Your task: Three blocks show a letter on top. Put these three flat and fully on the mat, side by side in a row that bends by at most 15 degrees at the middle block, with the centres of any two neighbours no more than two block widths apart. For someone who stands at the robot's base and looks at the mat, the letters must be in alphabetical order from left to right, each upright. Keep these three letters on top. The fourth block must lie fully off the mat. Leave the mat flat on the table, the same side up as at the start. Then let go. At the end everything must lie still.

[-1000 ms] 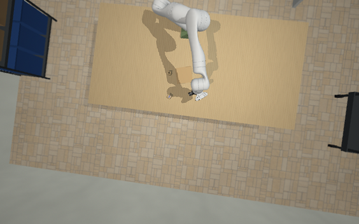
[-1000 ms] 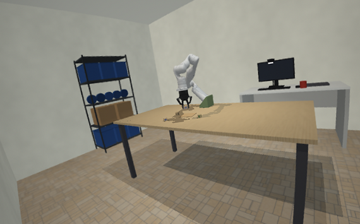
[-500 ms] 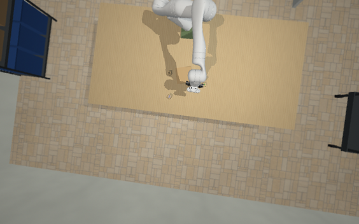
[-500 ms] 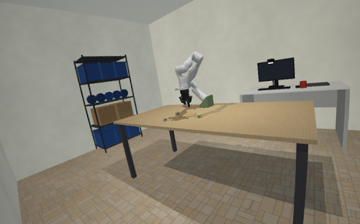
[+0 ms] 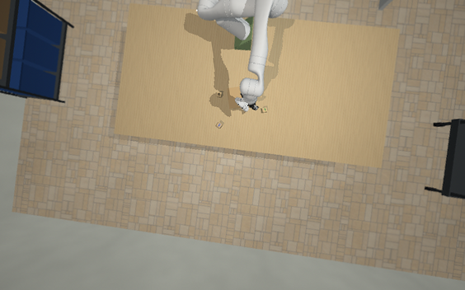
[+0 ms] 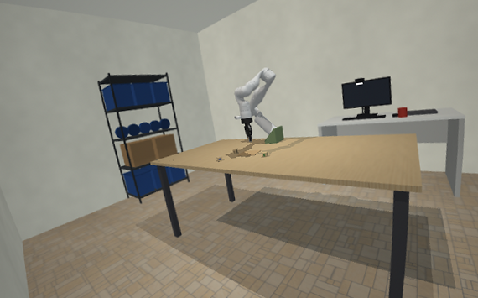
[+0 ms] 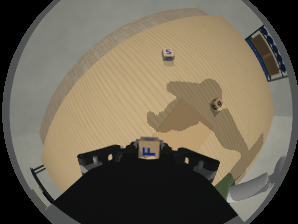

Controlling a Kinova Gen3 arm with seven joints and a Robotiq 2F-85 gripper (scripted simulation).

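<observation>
My gripper is now 120 mm above the tan mat, 70 mm to the left of it and 70 mm past it. The rest, counted from my hand: green-marked block (110 mm to the left, 110 mm below, 10 mm ahead).
</observation>
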